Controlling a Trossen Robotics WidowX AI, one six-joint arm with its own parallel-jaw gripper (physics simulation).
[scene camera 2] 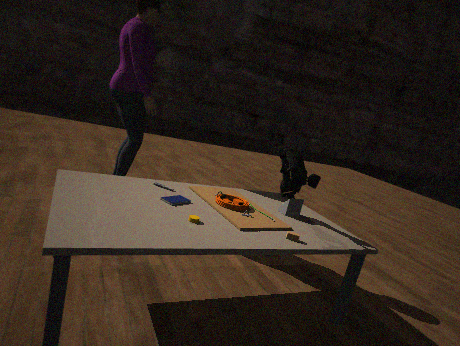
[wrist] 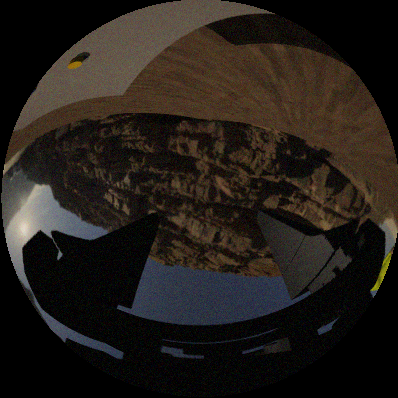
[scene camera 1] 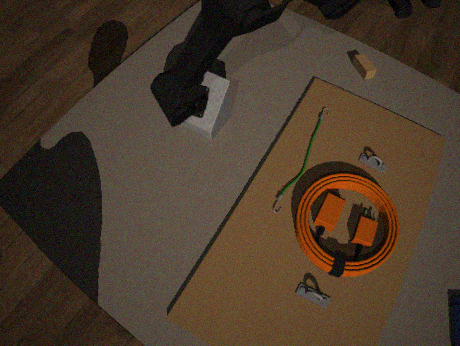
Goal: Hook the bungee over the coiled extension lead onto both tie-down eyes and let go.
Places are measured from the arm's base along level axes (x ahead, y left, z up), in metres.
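Where they show: gripper, fingertip midpoint: (scene camera 2: 299, 173) (wrist: 208, 216); arm's base, origin of the base link: (scene camera 2: 291, 203) (scene camera 1: 192, 98).
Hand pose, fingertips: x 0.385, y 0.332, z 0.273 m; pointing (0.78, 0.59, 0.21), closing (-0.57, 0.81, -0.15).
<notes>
Each offset is from my fingertips to the centre of the thing. Level surfaces: height alone.
A green bungee {dx -0.138, dy -0.325, dz -0.320 m} (scene camera 1: 310, 143) (scene camera 2: 263, 214) lies slack on the wooden board {dz -0.324 m} (scene camera 1: 240, 260) (scene camera 2: 265, 223), beside the orange coiled extension lead {dx -0.005, dy -0.430, dz -0.309 m} (scene camera 1: 392, 220) (scene camera 2: 231, 202). Its two metal hooks rest on the board, apart from both eyes. One tie-down eye {dx +0.004, dy -0.274, dz -0.311 m} (scene camera 1: 372, 161) (scene camera 2: 247, 214) is on the bungee's side of one end of the coil; the other tie-down eye {dx -0.010, dy -0.578, dz -0.311 m} (scene camera 1: 312, 295) is beyond the coil's black strap. My gripper (wrist: 208, 216) is open and empty in the wrist view, well away from the bungee. Its fingertips cannot be made out in the scene views.
The arm rises by a pale grey block (scene camera 1: 219, 102) (scene camera 2: 295, 207). A small wooden block {dx -0.091, dy -0.008, dz -0.321 m} (scene camera 1: 367, 66) (scene camera 2: 293, 236) lies off the board's corner. A yellow object {dx +0.344, dy -0.239, dz -0.327 m} (scene camera 2: 194, 219) (wrist: 75, 65), a blue book {dx +0.322, dy -0.493, dz -0.330 m} (scene camera 2: 176, 200) and a dark pen {dx +0.304, dy -0.712, dz -0.330 m} (scene camera 2: 164, 187) lie on the table. A person stands behind it.
</notes>
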